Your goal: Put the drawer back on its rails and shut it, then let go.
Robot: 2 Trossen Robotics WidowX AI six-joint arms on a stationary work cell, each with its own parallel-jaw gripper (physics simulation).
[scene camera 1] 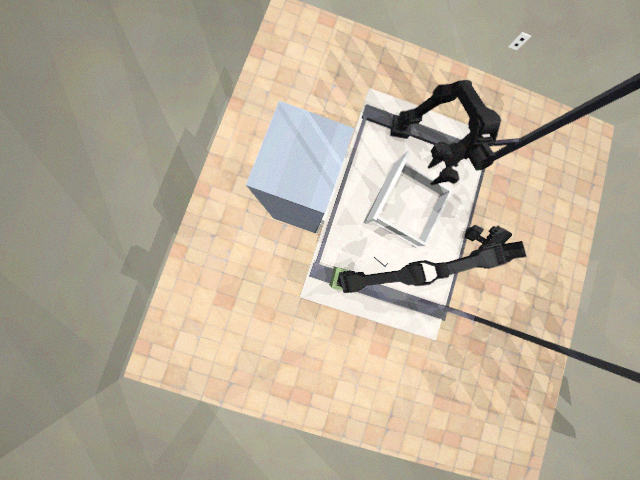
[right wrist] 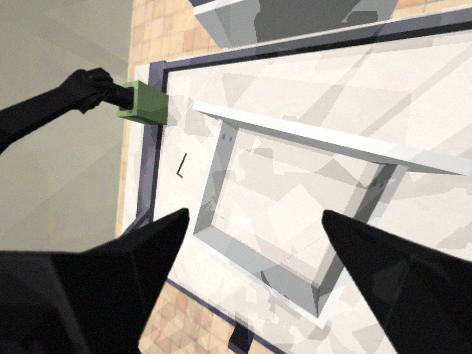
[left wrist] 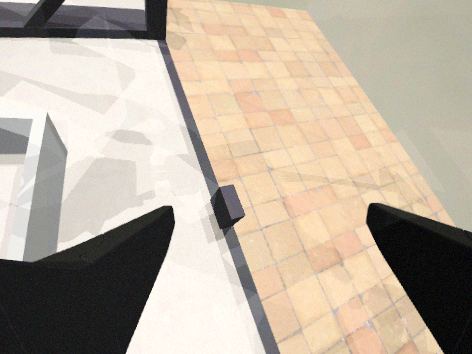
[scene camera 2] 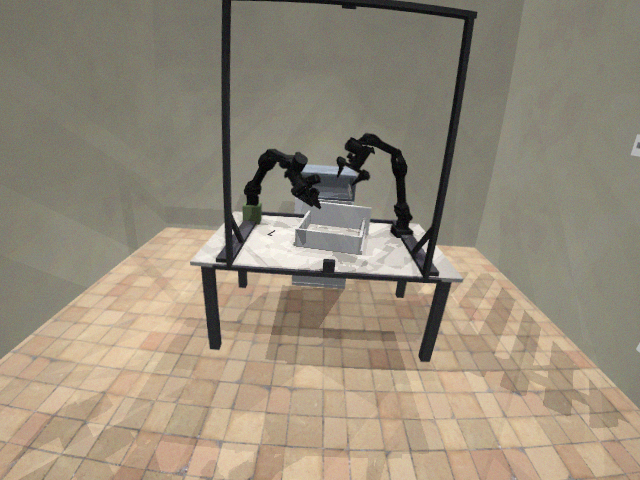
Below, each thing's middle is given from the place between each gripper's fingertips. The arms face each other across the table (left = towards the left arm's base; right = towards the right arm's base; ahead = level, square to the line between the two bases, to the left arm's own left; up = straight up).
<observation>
Now: right hand 23 cm above the white drawer [scene camera 1: 407, 205], 5 cm past it and 3 cm to the right of it. From my right hand the other things lie so: blue-grey cabinet [scene camera 1: 294, 174]: 51 cm ahead, 25 cm below, 12 cm to the left.
My left gripper is now 320 mm short of the white drawer, 80 mm to the left of it and 180 mm above it. Also, from my left hand: blue-grey cabinet (890 mm ahead, 20 mm to the left, 200 mm below).
</observation>
